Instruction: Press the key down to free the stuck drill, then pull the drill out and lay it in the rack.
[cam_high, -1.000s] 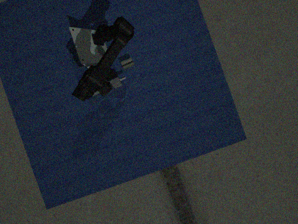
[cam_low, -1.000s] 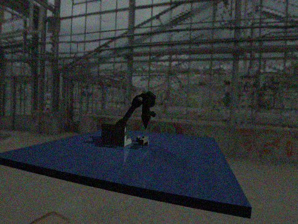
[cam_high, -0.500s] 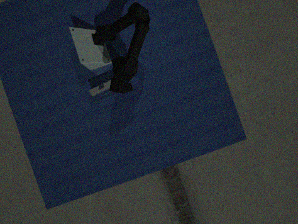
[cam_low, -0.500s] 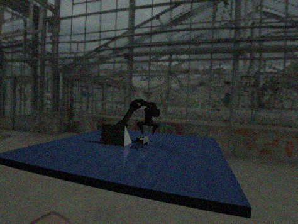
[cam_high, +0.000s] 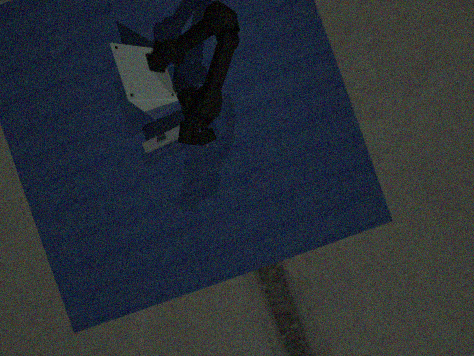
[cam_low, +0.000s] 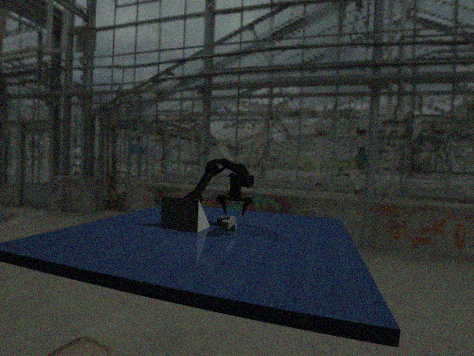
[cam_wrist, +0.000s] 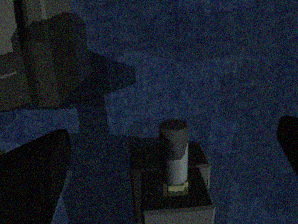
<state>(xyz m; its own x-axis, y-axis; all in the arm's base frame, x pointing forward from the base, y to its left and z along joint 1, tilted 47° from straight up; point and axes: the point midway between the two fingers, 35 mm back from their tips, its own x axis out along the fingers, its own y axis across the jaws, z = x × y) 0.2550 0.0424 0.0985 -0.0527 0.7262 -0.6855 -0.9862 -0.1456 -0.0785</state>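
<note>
Right now my gripper tip is 1 cm short of the drill, 7 cm to the left of it and 1 cm above it. From my gripper tip the other things lie so: long grey block 2 cm ahead, 12 cm to the right, 2 cm below.
</note>
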